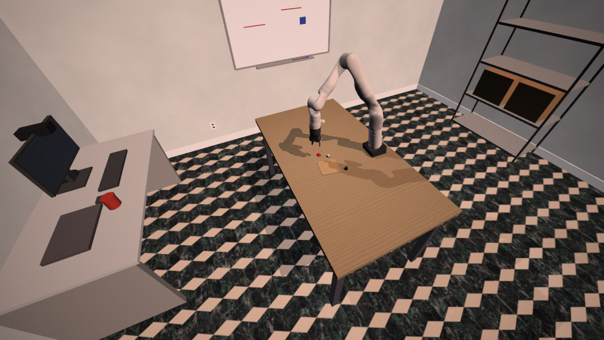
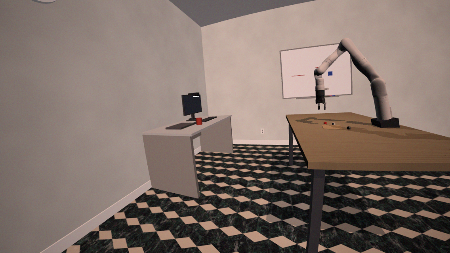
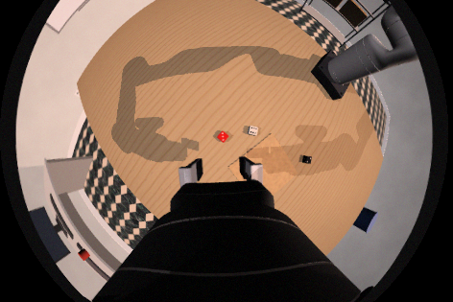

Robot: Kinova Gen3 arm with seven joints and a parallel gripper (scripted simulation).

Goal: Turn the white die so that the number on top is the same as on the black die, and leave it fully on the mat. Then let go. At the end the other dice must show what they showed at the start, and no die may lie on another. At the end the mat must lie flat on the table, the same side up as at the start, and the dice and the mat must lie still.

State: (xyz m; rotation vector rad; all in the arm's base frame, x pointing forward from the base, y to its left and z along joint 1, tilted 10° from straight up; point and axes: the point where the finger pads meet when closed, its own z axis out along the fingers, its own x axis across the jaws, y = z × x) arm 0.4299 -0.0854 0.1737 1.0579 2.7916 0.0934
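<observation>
Now: the red die 30 mm behind my hand, 30 mm to the right of it and 150 mm below it. Also, from my hand: white die (100 mm behind, 10 mm to the left, 150 mm below); black die (160 mm behind, 180 mm to the left, 150 mm below); tan mat (50 mm behind, 110 mm to the left, 160 mm below).
</observation>
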